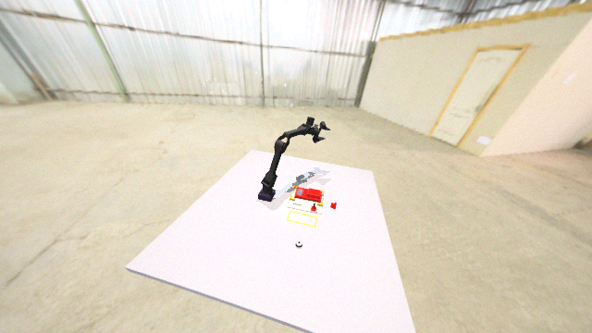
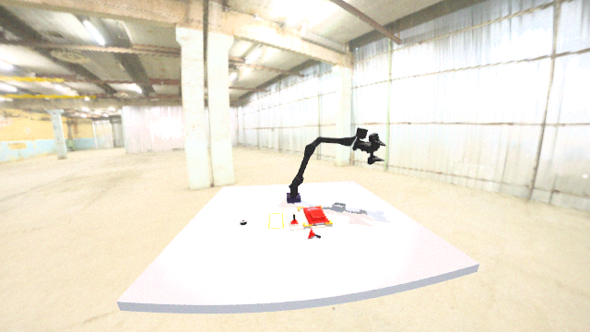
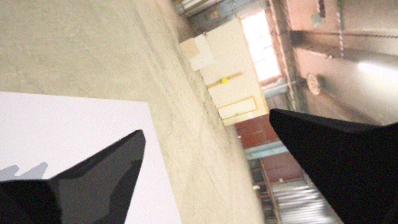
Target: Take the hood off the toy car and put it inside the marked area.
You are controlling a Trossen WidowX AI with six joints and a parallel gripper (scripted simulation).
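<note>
My gripper tip is 380 mm to the left of the hood, 340 mm above it and 50 mm short of it. The rest, counted from my gripper tip: white wheel (790 mm to the right, 370 mm below, 90 mm ahead).
</note>
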